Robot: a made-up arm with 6 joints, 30 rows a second.
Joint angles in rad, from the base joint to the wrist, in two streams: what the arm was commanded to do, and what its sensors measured. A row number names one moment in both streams.
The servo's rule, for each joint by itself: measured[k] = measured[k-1] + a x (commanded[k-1-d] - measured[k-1]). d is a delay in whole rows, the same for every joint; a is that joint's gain. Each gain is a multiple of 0.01, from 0.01 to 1. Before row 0 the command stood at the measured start. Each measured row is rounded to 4 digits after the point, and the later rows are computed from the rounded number. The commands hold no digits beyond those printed.
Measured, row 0: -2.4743, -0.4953, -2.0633, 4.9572, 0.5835, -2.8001
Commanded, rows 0 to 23: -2.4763, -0.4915, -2.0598, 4.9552, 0.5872, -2.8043; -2.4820, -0.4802, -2.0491, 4.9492, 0.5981, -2.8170; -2.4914, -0.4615, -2.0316, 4.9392, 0.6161, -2.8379; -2.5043, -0.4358, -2.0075, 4.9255, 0.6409, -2.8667; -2.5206, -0.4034, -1.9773, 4.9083, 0.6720, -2.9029; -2.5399, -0.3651, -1.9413, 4.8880, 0.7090, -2.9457; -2.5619, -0.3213, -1.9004, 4.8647, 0.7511, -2.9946; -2.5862, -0.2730, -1.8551, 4.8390, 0.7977, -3.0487; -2.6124, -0.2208, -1.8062, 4.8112, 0.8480, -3.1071; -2.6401, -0.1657, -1.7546, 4.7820, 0.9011, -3.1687; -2.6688, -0.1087, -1.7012, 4.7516, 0.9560, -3.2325; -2.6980, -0.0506, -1.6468, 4.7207, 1.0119, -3.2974; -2.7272, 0.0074, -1.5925, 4.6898, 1.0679, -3.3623; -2.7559, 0.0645, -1.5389, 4.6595, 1.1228, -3.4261; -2.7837, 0.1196, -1.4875, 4.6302, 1.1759, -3.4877; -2.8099, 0.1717, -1.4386, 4.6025, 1.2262, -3.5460; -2.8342, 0.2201, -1.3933, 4.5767, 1.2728, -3.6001; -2.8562, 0.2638, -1.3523, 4.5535, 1.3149, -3.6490; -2.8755, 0.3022, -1.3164, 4.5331, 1.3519, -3.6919; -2.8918, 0.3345, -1.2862, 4.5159, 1.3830, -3.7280; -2.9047, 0.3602, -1.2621, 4.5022, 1.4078, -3.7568; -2.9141, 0.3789, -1.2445, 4.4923, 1.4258, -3.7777; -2.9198, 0.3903, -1.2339, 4.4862, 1.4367, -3.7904; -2.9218, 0.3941, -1.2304, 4.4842, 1.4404, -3.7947
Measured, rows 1 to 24: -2.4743, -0.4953, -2.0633, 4.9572, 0.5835, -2.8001; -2.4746, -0.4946, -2.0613, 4.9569, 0.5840, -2.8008; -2.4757, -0.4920, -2.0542, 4.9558, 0.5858, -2.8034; -2.4781, -0.4865, -2.0411, 4.9535, 0.5897, -2.8089; -2.4820, -0.4774, -2.0216, 4.9496, 0.5964, -2.8181; -2.4878, -0.4641, -1.9959, 4.9438, 0.6062, -2.8317; -2.4956, -0.4463, -1.9642, 4.9360, 0.6196, -2.8499; -2.5055, -0.4238, -1.9272, 4.9260, 0.6367, -2.8731; -2.5176, -0.3967, -1.8854, 4.9138, 0.6576, -2.9012; -2.5318, -0.3650, -1.8395, 4.8994, 0.6824, -2.9341; -2.5480, -0.3291, -1.7903, 4.8830, 0.7108, -2.9716; -2.5661, -0.2894, -1.7386, 4.8646, 0.7427, -3.0133; -2.5859, -0.2464, -1.6854, 4.8445, 0.7777, -3.0588; -2.6071, -0.2007, -1.6315, 4.8228, 0.8154, -3.1074; -2.6294, -0.1530, -1.5778, 4.7999, 0.8554, -3.1584; -2.6525, -0.1039, -1.5254, 4.7761, 0.8971, -3.2111; -2.6761, -0.0543, -1.4751, 4.7518, 0.9399, -3.2647; -2.6998, -0.0049, -1.4277, 4.7273, 0.9832, -3.3184; -2.7233, 0.0435, -1.3840, 4.7030, 1.0263, -3.3713; -2.7461, 0.0901, -1.3448, 4.6792, 1.0686, -3.4226; -2.7680, 0.1341, -1.3108, 4.6563, 1.1095, -3.4715; -2.7885, 0.1748, -1.2826, 4.6347, 1.1483, -3.5171; -2.8073, 0.2115, -1.2605, 4.6148, 1.1844, -3.5588; -2.8242, 0.2437, -1.2451, 4.5968, 1.2172, -3.5959
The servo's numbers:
d 1
a 0.15 0.18 0.58 0.14 0.13 0.16

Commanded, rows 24 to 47: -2.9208, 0.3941, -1.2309, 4.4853, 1.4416, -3.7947; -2.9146, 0.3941, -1.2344, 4.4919, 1.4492, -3.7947; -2.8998, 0.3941, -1.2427, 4.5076, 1.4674, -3.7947; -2.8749, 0.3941, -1.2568, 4.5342, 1.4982, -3.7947; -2.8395, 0.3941, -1.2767, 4.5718, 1.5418, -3.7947; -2.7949, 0.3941, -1.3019, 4.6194, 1.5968, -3.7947; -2.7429, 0.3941, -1.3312, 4.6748, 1.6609, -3.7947; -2.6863, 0.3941, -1.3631, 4.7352, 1.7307, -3.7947; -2.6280, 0.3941, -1.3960, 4.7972, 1.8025, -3.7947; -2.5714, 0.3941, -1.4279, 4.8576, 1.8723, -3.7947; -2.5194, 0.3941, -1.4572, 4.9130, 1.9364, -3.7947; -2.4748, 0.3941, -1.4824, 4.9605, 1.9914, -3.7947; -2.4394, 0.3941, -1.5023, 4.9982, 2.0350, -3.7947; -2.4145, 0.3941, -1.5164, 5.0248, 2.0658, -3.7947; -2.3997, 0.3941, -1.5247, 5.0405, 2.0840, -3.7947; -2.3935, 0.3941, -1.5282, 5.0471, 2.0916, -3.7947; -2.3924, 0.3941, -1.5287, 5.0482, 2.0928, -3.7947; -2.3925, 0.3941, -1.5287, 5.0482, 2.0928, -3.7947; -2.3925, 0.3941, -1.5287, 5.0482, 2.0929, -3.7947; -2.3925, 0.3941, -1.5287, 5.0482, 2.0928, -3.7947; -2.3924, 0.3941, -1.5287, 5.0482, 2.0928, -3.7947; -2.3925, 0.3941, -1.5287, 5.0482, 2.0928, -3.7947; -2.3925, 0.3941, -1.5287, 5.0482, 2.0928, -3.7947; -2.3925, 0.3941, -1.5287, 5.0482, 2.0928, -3.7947
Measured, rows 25 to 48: -2.8388, 0.2708, -1.2366, 4.5810, 1.2462, -3.6277; -2.8511, 0.2930, -1.2333, 4.5676, 1.2716, -3.6544; -2.8606, 0.3112, -1.2339, 4.5570, 1.2947, -3.6768; -2.8665, 0.3261, -1.2390, 4.5501, 1.3172, -3.6957; -2.8678, 0.3383, -1.2493, 4.5479, 1.3407, -3.7115; -2.8636, 0.3483, -1.2652, 4.5512, 1.3668, -3.7248; -2.8533, 0.3565, -1.2865, 4.5607, 1.3967, -3.7360; -2.8367, 0.3633, -1.3124, 4.5767, 1.4310, -3.7454; -2.8141, 0.3688, -1.3418, 4.5989, 1.4700, -3.7533; -2.7862, 0.3734, -1.3732, 4.6267, 1.5132, -3.7599; -2.7540, 0.3771, -1.4049, 4.6590, 1.5599, -3.7655; -2.7188, 0.3802, -1.4352, 4.6946, 1.6088, -3.7702; -2.6822, 0.3827, -1.4626, 4.7318, 1.6585, -3.7741; -2.6458, 0.3848, -1.4856, 4.7691, 1.7074, -3.7774; -2.6111, 0.3865, -1.5035, 4.8049, 1.7540, -3.7802; -2.5794, 0.3879, -1.5158, 4.8379, 1.7969, -3.7825; -2.5515, 0.3890, -1.5230, 4.8672, 1.8352, -3.7845; -2.5276, 0.3899, -1.5263, 4.8925, 1.8687, -3.7861; -2.5073, 0.3907, -1.5277, 4.9143, 1.8978, -3.7875; -2.4901, 0.3913, -1.5283, 4.9330, 1.9232, -3.7887; -2.4755, 0.3918, -1.5285, 4.9491, 1.9452, -3.7897; -2.4630, 0.3922, -1.5286, 4.9630, 1.9644, -3.7905; -2.4524, 0.3925, -1.5287, 4.9749, 1.9811, -3.7912; -2.4434, 0.3928, -1.5287, 4.9852, 1.9956, -3.7918
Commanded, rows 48 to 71: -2.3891, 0.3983, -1.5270, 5.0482, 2.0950, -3.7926; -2.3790, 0.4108, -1.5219, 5.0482, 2.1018, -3.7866; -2.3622, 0.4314, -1.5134, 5.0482, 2.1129, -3.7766; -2.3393, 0.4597, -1.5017, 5.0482, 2.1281, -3.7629; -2.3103, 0.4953, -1.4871, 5.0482, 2.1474, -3.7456; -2.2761, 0.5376, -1.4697, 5.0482, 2.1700, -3.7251; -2.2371, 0.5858, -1.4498, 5.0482, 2.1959, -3.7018; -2.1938, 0.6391, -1.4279, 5.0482, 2.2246, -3.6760; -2.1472, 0.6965, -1.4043, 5.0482, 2.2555, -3.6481; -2.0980, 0.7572, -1.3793, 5.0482, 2.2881, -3.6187; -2.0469, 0.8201, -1.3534, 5.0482, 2.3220, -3.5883; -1.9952, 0.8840, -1.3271, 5.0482, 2.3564, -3.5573; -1.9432, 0.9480, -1.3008, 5.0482, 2.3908, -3.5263; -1.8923, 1.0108, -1.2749, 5.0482, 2.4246, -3.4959; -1.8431, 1.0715, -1.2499, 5.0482, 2.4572, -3.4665; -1.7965, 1.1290, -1.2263, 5.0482, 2.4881, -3.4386; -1.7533, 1.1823, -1.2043, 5.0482, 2.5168, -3.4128; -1.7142, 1.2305, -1.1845, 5.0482, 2.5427, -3.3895; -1.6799, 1.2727, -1.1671, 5.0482, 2.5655, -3.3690; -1.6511, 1.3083, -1.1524, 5.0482, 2.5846, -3.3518; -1.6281, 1.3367, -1.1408, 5.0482, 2.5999, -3.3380; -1.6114, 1.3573, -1.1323, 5.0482, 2.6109, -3.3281; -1.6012, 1.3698, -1.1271, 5.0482, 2.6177, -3.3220; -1.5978, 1.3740, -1.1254, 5.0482, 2.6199, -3.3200
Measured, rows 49 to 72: -2.4358, 0.3930, -1.5287, 4.9940, 2.0082, -3.7923; -2.4288, 0.3940, -1.5277, 5.0016, 2.0195, -3.7923; -2.4213, 0.3970, -1.5243, 5.0081, 2.0302, -3.7914; -2.4124, 0.4032, -1.5180, 5.0137, 2.0410, -3.7890; -2.4014, 0.4134, -1.5085, 5.0185, 2.0523, -3.7848; -2.3877, 0.4281, -1.4961, 5.0227, 2.0647, -3.7785; -2.3710, 0.4478, -1.4808, 5.0263, 2.0784, -3.7700; -2.3509, 0.4726, -1.4628, 5.0294, 2.0937, -3.7591; -2.3273, 0.5026, -1.4426, 5.0320, 2.1107, -3.7458; -2.3003, 0.5375, -1.4204, 5.0343, 2.1295, -3.7302; -2.2700, 0.5770, -1.3966, 5.0362, 2.1501, -3.7124; -2.2365, 0.6208, -1.3715, 5.0379, 2.1724, -3.6925; -2.2003, 0.6682, -1.3457, 5.0393, 2.1963, -3.6709; -2.1617, 0.7186, -1.3197, 5.0405, 2.2216, -3.6478; -2.1213, 0.7712, -1.2937, 5.0416, 2.2480, -3.6235; -2.0796, 0.8253, -1.2683, 5.0425, 2.2752, -3.5984; -2.0371, 0.8800, -1.2439, 5.0433, 2.3029, -3.5728; -1.9945, 0.9344, -1.2209, 5.0440, 2.3307, -3.5472; -1.9525, 0.9877, -1.1998, 5.0446, 2.3583, -3.5220; -1.9116, 1.0390, -1.1808, 5.0451, 2.3852, -3.4975; -1.8725, 1.0875, -1.1643, 5.0455, 2.4111, -3.4742; -1.8358, 1.1324, -1.1507, 5.0459, 2.4356, -3.4524; -1.8021, 1.1729, -1.1400, 5.0462, 2.4584, -3.4325; -1.7720, 1.2083, -1.1325, 5.0465, 2.4791, -3.4148
